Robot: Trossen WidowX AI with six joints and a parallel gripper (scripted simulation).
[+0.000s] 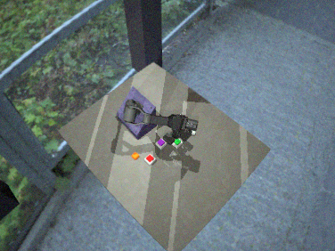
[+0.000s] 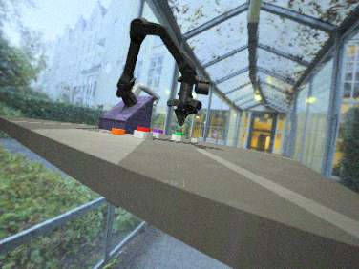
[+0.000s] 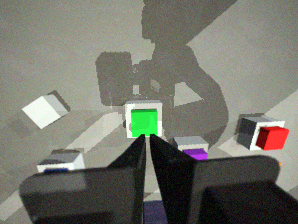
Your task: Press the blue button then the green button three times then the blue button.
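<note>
Right now my gripper tip is 40 mm above the green button. The rest, counted from my gripper tip: purple button: 70 mm to the right, 70 mm behind, 40 mm below; blue button: 130 mm to the left, 80 mm behind, 40 mm below; red button: 190 mm to the right, 40 mm below, 40 mm behind.
</note>
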